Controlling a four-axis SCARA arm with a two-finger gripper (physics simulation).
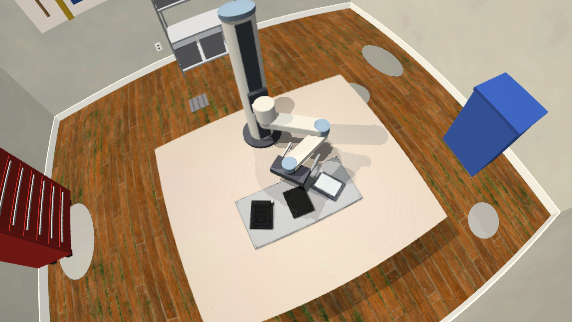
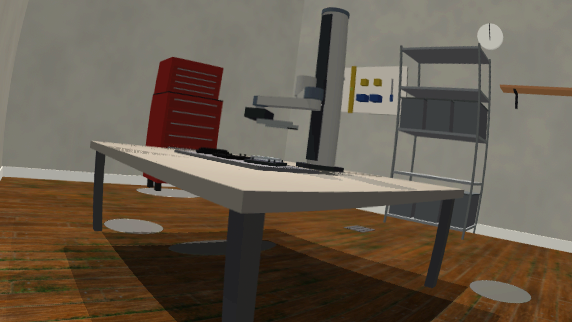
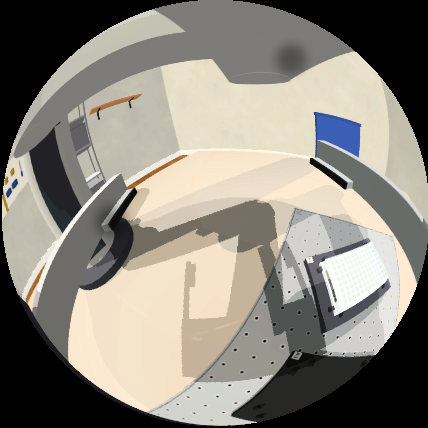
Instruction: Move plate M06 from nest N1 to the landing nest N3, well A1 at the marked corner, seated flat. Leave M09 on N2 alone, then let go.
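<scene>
A white well plate [image 1: 328,184] [image 3: 355,277] sits on a dark grey nest [image 1: 338,196] [image 3: 320,313] at the right end of the perforated board. A flat black nest [image 1: 298,202] [image 3: 320,392] lies in the middle of the board, with no plate showing on it. A black gridded plate [image 1: 261,214] sits on the nest at the left end. The plate and nest markings are too small to read. My gripper [image 1: 305,149] [image 2: 295,126] [image 3: 222,158] is open and empty, high above the table, beside the board on the column's side.
The grey perforated board [image 1: 270,238] [image 3: 252,350] lies on the pale table [image 1: 200,200] [image 2: 350,185] [image 3: 125,325]. The arm's column [image 1: 245,65] [image 2: 332,90] stands behind the board. A red tool chest [image 1: 35,220] [image 2: 187,110], a shelf rack [image 2: 396,135] and a blue box [image 1: 487,130] stand away from the table.
</scene>
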